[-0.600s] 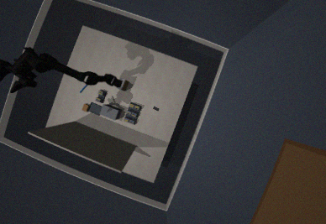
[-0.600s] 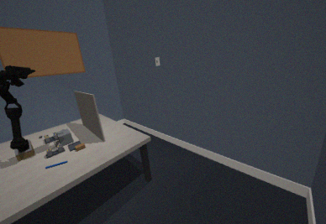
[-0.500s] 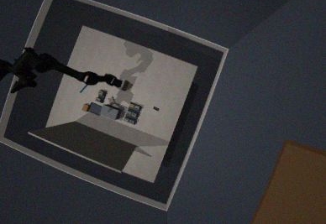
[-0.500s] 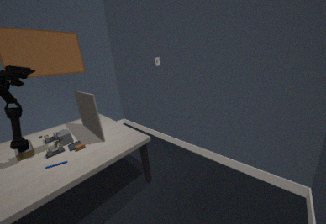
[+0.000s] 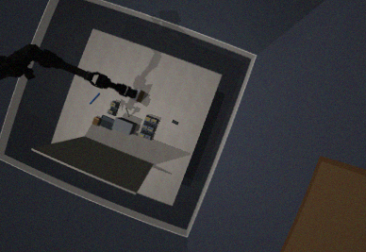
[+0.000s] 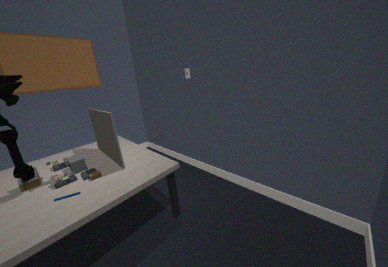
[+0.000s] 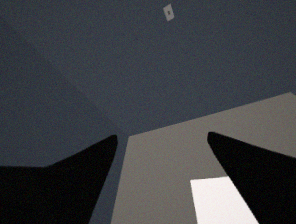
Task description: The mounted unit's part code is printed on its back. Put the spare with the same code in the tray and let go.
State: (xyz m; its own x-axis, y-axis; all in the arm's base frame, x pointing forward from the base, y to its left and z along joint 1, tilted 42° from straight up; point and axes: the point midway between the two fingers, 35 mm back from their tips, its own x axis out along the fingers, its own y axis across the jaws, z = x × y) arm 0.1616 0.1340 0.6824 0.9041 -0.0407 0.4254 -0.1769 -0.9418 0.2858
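The grey spare block lies 5 cm ahead of my gripper tip, 58 cm to the left of it and 67 cm below it. From my gripper tip the other things lie so: blue marker pen: 1 cm ahead, 2 cm to the right, 71 cm below; then grey-blue tray: 19 cm ahead, 15 cm to the left, 71 cm below; then pale panel: 41 cm ahead, 32 cm to the left, 49 cm below.
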